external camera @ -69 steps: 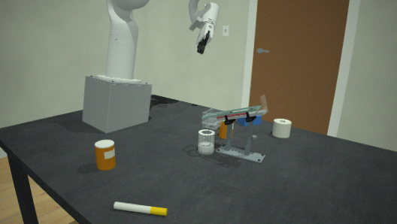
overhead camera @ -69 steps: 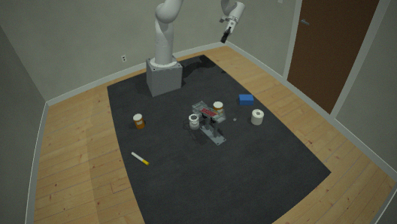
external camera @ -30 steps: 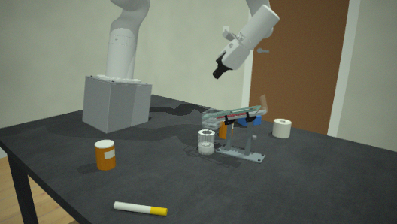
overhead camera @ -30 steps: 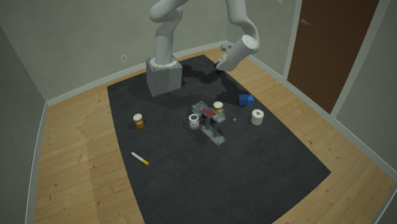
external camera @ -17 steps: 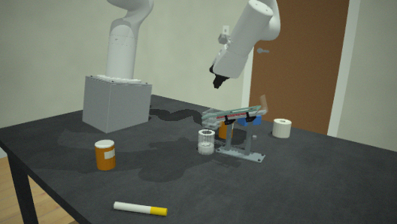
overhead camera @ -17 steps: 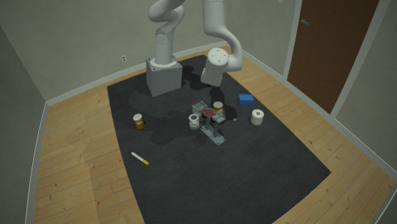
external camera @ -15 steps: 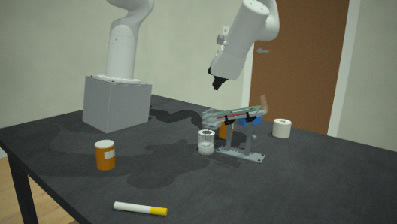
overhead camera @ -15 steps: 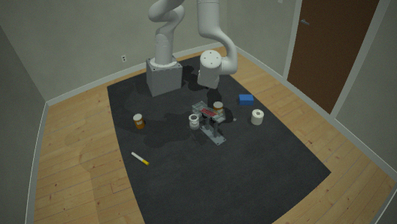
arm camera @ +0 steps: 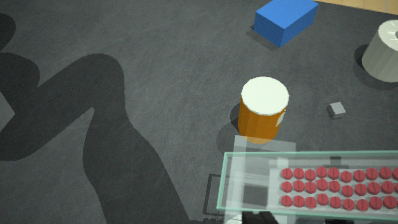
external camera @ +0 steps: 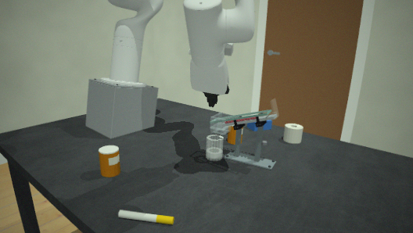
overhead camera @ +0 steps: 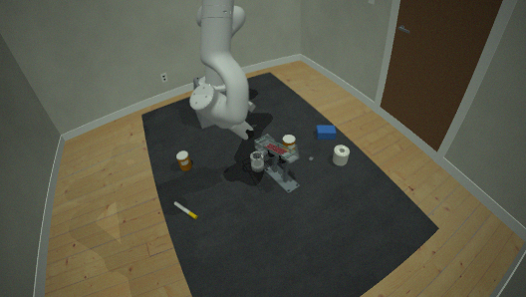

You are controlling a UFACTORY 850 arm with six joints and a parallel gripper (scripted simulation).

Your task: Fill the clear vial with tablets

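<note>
My hand is 20 mm to the right of the clear vial and 160 mm above it. From my hand the other things lie so: grey cube 80 mm ahead, 250 mm to the left, 200 mm below; then yellow marker 80 mm ahead, 320 mm to the right, 190 mm below; then white roll 150 mm ahead, 360 mm to the left, 170 mm below.
</note>
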